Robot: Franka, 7 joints.
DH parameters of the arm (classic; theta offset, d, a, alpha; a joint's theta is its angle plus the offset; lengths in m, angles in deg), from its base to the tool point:
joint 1: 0 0.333 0 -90
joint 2: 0 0 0 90
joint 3: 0 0.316 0.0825 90
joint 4: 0 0 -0.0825 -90
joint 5: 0 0.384 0 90
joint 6: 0 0 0.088 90
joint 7: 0 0.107 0 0
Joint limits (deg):
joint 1: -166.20..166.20
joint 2: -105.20..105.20
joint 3: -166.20..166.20
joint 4: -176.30..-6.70
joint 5: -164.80..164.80
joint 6: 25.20..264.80
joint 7: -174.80..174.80
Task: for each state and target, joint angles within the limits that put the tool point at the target. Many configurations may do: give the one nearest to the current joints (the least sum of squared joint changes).
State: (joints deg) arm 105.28 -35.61 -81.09 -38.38 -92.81 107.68 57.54
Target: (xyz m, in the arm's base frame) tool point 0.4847 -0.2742 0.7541
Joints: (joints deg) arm 90.37 -30.24 -77.86 -70.64 -75.66 67.46 57.54
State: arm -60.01 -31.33 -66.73 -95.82 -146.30 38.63 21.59
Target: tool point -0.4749 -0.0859 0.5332
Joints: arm -63.38 -36.68 -77.34 -128.80 -135.40 30.32 21.59
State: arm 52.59 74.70 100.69 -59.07 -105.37 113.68 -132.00
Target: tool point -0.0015 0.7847 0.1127
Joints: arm 55.88 99.66 84.50 -56.80 -105.43 111.21 -132.00
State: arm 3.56 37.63 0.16 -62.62 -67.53 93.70 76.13
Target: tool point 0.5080 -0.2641 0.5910
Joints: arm -6.45 10.59 -10.70 -87.14 -59.00 68.44 76.13
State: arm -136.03 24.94 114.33 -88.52 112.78 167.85 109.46
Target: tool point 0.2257 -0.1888 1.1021
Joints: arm -134.24 25.09 143.15 -52.84 111.13 152.70 109.46
